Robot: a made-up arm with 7 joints.
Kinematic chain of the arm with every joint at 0, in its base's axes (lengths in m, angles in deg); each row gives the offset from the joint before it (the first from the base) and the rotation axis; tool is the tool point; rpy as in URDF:
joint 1: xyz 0 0 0.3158 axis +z
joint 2: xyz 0 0 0 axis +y
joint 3: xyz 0 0 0.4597 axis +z
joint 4: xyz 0.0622 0 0 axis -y
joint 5: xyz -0.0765 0 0.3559 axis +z
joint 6: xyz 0 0 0 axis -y
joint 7: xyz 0.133 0 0 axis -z
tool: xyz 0 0 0 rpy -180 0 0
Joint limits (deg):
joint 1: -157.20..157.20
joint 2: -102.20..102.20
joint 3: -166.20..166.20
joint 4: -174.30..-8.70
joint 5: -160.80..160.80
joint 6: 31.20..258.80
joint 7: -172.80..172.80
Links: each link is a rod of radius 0.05 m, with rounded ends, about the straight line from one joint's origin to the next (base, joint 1, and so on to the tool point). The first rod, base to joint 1, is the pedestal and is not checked.
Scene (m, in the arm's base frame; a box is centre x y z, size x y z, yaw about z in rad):
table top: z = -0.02
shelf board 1: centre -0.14 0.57 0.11 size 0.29 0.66 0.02 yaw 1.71
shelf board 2: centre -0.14 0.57 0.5 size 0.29 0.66 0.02 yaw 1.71
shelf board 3: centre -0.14 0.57 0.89 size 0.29 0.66 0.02 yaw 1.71
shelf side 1: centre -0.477 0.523 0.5 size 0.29 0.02 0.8 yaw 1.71
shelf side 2: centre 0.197 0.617 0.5 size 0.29 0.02 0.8 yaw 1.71
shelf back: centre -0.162 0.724 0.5 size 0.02 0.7 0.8 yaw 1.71
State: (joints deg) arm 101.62 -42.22 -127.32 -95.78 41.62 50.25 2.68
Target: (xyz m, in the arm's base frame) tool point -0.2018 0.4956 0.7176
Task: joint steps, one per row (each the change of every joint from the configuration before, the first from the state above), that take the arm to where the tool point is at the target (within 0.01 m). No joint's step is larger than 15 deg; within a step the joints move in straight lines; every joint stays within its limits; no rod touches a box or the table.
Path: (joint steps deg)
1: 6.18 14.71 -4.16 -2.30 -1.74 -2.12 0.00
2: 6.17 14.72 -4.16 -2.30 -1.74 -2.11 0.00
3: 6.18 14.71 -4.16 -2.30 -1.74 -2.12 0.00
4: 6.17 14.72 -4.15 -2.30 -1.75 -2.12 0.00
5: 6.18 14.71 -4.16 -2.30 -1.74 -2.11 0.00
6: 6.17 14.71 -4.16 -2.30 -1.74 -2.12 0.00
7: 6.18 14.72 -4.16 -2.29 -1.74 -2.12 0.00
8: 6.17 14.71 -4.16 -2.30 -1.74 -2.11 0.00
9: 6.18 14.71 -4.16 -2.30 -1.74 -2.12 0.00
10: 0.00 -6.13 13.58 13.83 5.31 0.00 0.00
11: 0.00 -6.13 13.59 13.83 5.31 0.00 0.00

